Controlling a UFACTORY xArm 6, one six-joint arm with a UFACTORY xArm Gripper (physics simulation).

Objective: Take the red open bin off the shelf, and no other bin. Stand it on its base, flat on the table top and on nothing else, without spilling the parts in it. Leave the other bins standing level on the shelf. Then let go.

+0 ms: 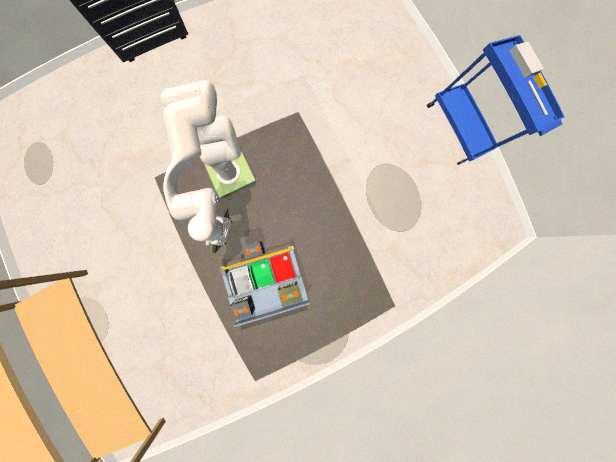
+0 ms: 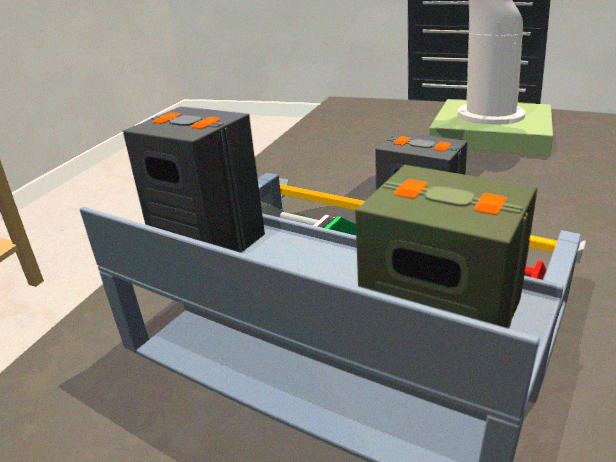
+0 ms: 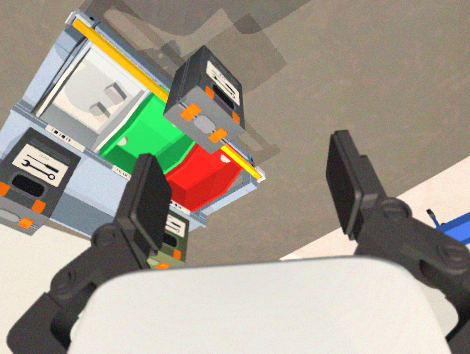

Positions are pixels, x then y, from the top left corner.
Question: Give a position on a red open bin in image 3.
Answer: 201,177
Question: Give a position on a whitish bin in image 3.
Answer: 66,108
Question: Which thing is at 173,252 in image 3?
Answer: An olive case.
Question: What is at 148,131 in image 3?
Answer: A green bin.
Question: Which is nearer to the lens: the olive case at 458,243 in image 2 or the yellow bar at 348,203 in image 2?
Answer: The olive case.
